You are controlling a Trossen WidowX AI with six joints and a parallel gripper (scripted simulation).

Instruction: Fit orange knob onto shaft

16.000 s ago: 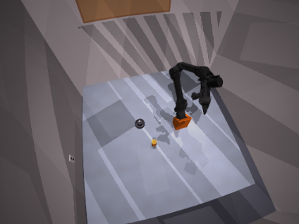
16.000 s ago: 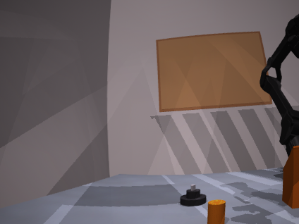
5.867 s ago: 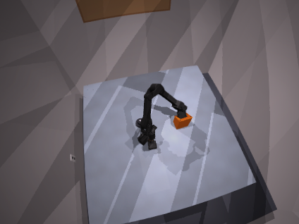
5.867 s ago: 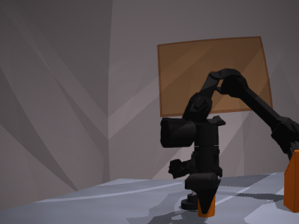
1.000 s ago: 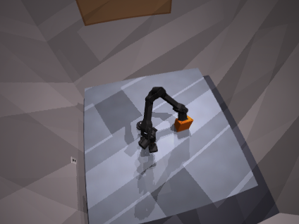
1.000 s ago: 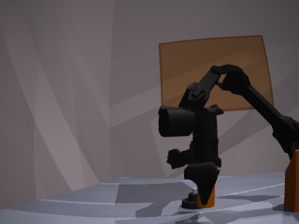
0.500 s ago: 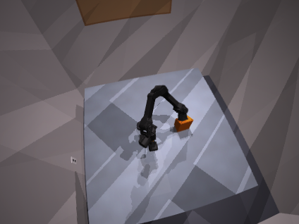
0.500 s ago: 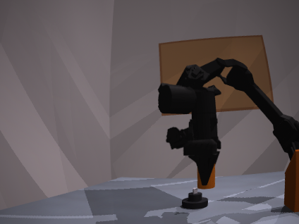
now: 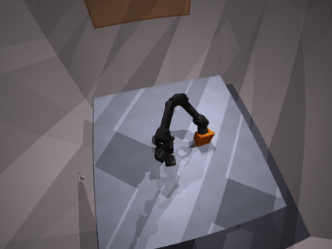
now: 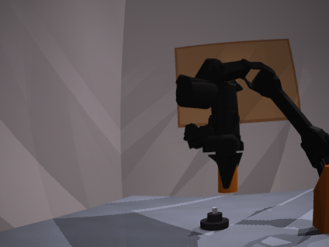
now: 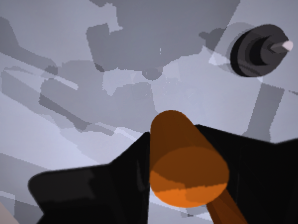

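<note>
My gripper tip is now 20 mm short of the pedestal, 200 mm to the left of it and 110 mm above it. Also, from my gripper tip: orange knob 30 mm above.
</note>
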